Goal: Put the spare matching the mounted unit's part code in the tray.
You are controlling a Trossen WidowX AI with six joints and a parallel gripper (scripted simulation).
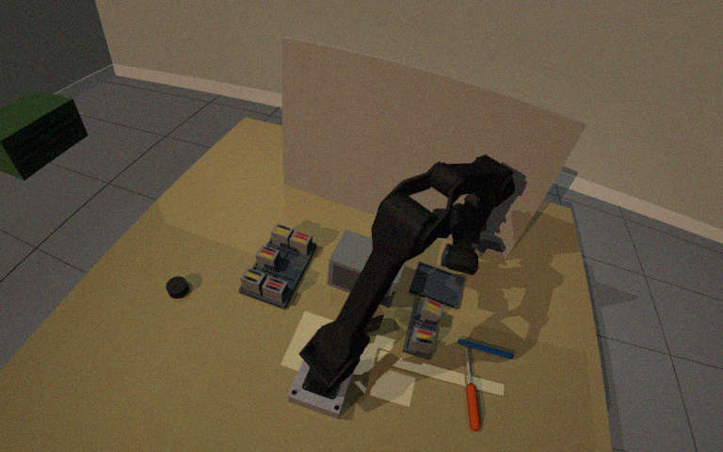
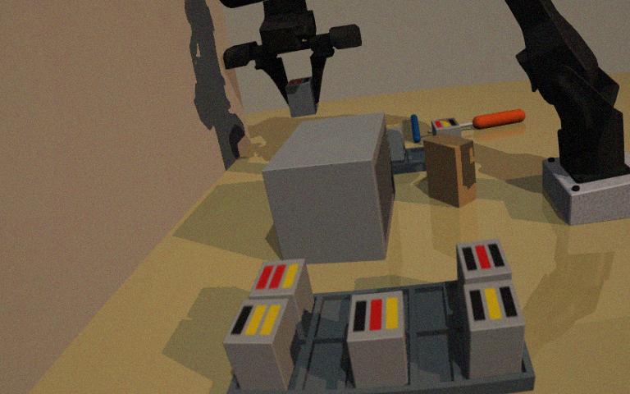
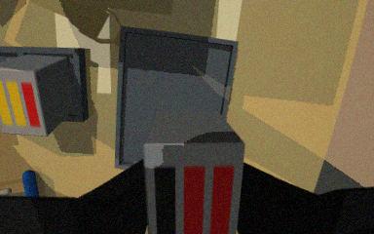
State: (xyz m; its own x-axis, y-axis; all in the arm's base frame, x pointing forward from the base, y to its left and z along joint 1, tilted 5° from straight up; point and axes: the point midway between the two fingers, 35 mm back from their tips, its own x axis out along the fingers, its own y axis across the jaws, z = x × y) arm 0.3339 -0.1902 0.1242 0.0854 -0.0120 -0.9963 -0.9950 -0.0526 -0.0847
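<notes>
My gripper tip is 9 cm above the dark tray, 1 cm to the right of it and 1 cm past it. Round my gripper tip: blue marker pen (15 cm behind, 13 cm to the right, 9 cm below); then mounted unit (19 cm to the left, 6 cm behind, 5 cm below); then beige wall panel (18 cm ahead, 17 cm to the left, 13 cm above).
</notes>
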